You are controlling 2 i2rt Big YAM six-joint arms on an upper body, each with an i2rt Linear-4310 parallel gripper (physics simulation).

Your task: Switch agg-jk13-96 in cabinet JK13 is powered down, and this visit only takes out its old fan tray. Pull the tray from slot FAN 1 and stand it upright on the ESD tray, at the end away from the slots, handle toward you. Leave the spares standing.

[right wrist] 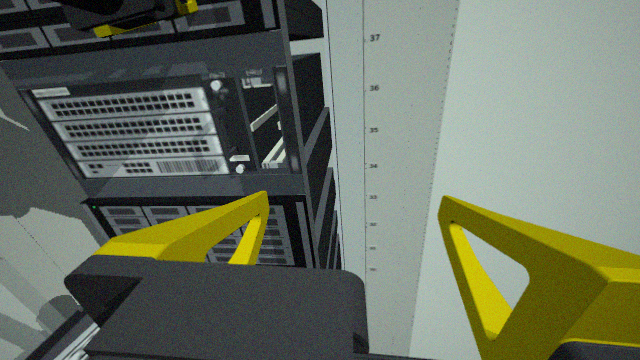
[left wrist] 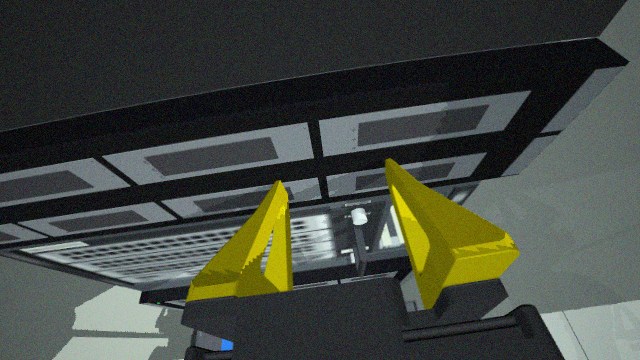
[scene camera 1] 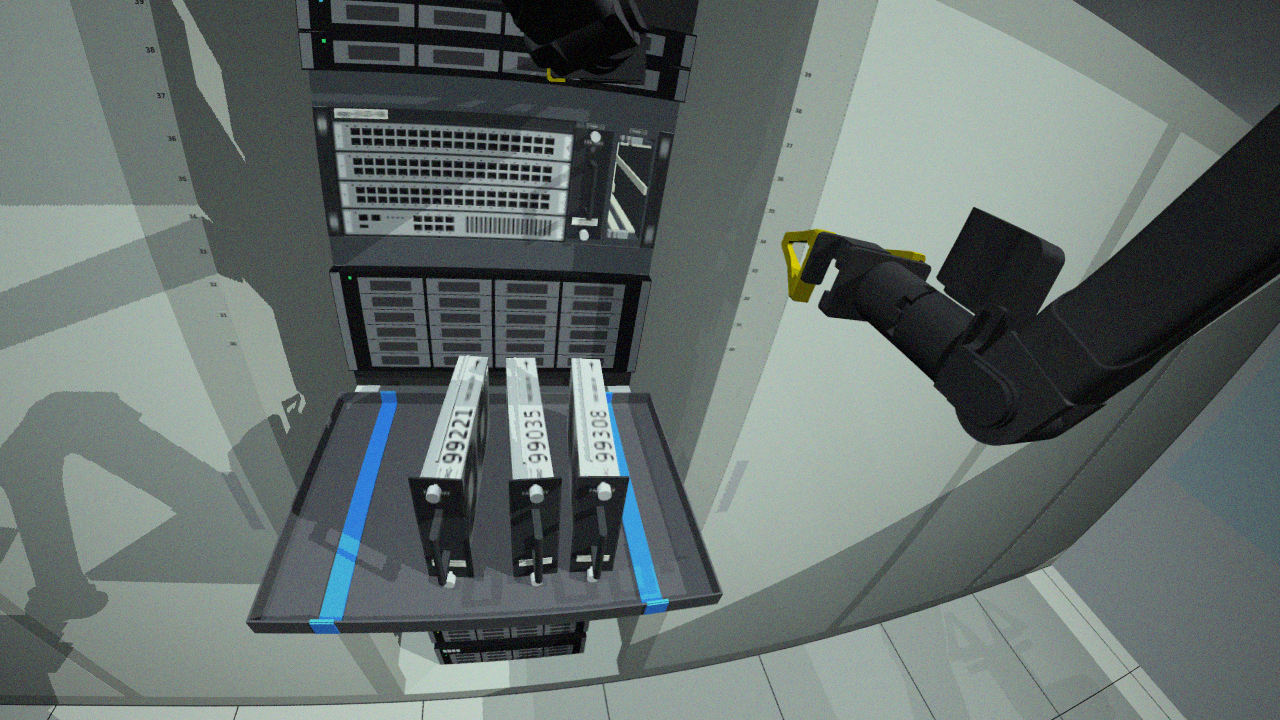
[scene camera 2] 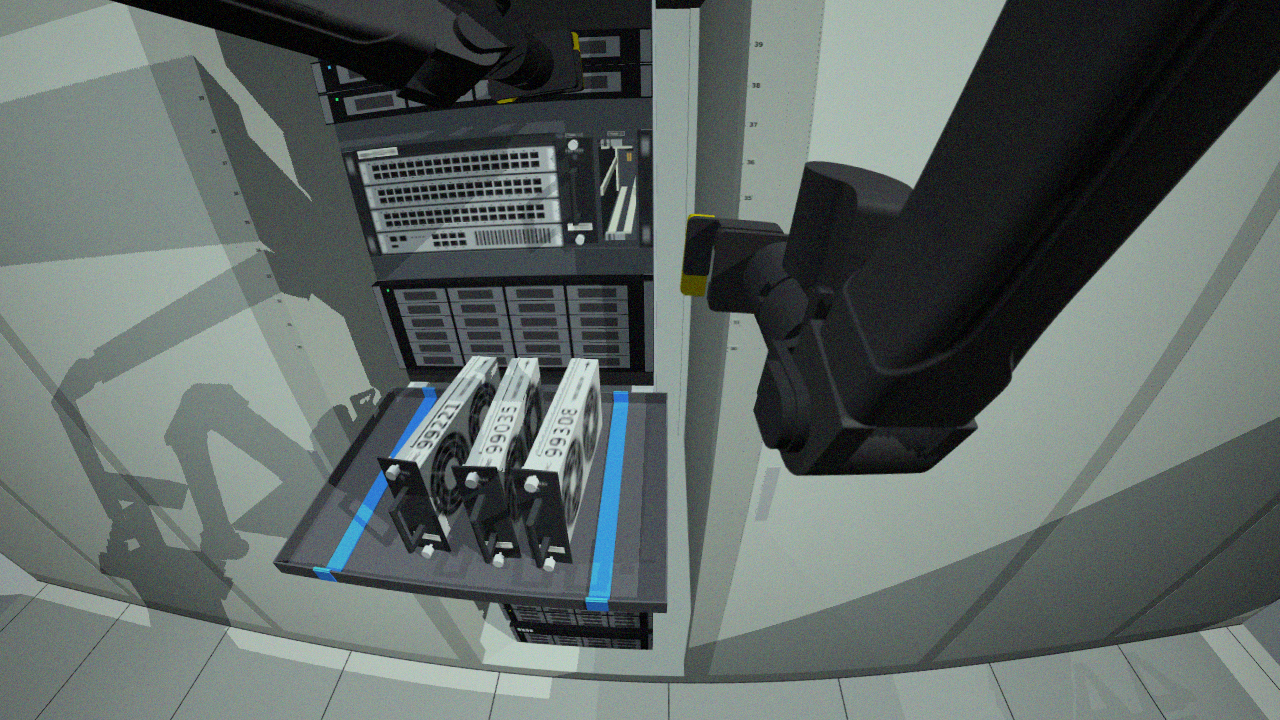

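The switch [scene camera 1: 452, 179] [scene camera 2: 460, 201] [right wrist: 135, 132] holds a black fan tray [scene camera 1: 590, 183] [scene camera 2: 577, 189] [right wrist: 231, 117] at the right of its line cards, its handle [left wrist: 359, 250] facing out. Three white spares, 99221 [scene camera 1: 456, 429] [scene camera 2: 440, 420], 99035 [scene camera 1: 532, 429] [scene camera 2: 503, 425] and 99308 [scene camera 1: 594, 429] [scene camera 2: 563, 420], stand upright on the ESD tray [scene camera 1: 295, 564] [scene camera 2: 646, 501], handles outward. My left gripper [left wrist: 333, 176] [scene camera 2: 541, 78] is partly open and empty, above and in front of the fan tray. My right gripper [right wrist: 351, 202] [scene camera 1: 854, 250] is open and empty, right of the rack; scene camera 2 hides part of it.
An open bay [scene camera 1: 631, 183] [scene camera 2: 617, 192] [right wrist: 265, 125] with pale rails lies right of the fan tray. A drive unit [scene camera 1: 456, 58] [left wrist: 400, 130] sits above the switch, another [scene camera 1: 492, 317] [scene camera 2: 528, 322] below it. Blue strips [scene camera 1: 358, 519] [scene camera 2: 608, 501] cross the ESD tray, which has a raised rim.
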